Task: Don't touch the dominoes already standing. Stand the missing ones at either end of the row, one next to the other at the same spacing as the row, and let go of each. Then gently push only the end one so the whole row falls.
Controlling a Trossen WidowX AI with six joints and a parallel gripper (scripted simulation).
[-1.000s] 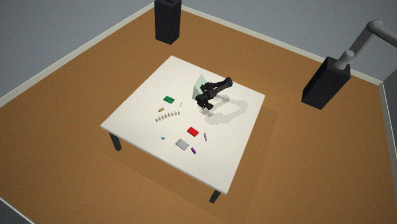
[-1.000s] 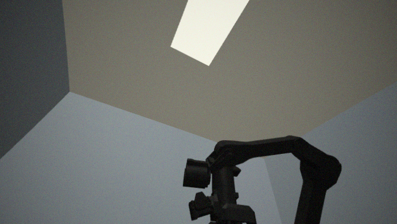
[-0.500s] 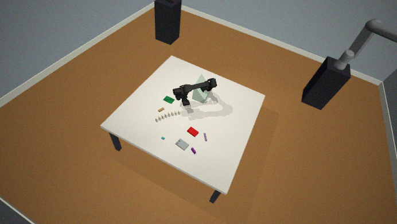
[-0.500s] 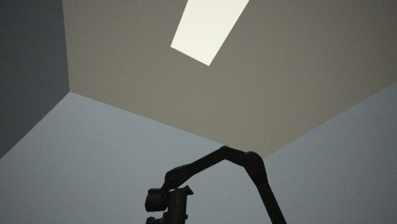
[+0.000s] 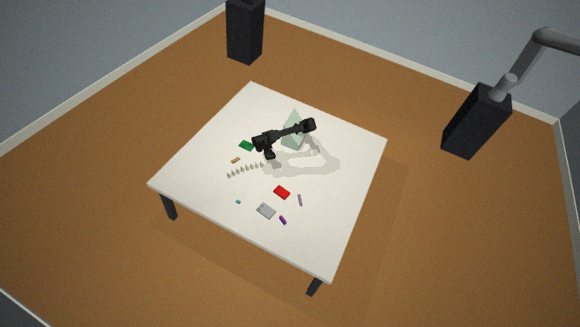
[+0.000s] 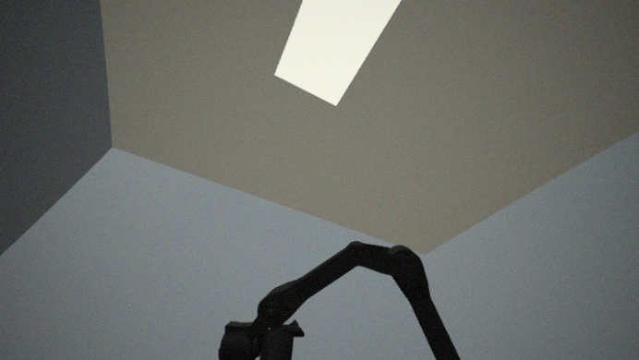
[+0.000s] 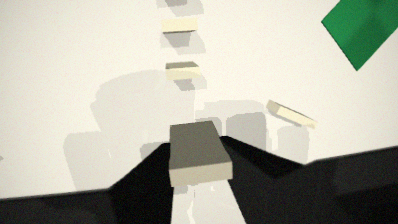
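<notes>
My gripper tip is now 20 cm to the left of the green tile, 11 cm above it and 9 cm past it. Also, from my gripper tip: small teal cube (35 cm ahead, 10 cm below, 1 cm to the right); red block (21 cm to the left, 15 cm ahead, 10 cm below); brown domino (20 cm to the right, 11 cm below, 7 cm ahead).
</notes>
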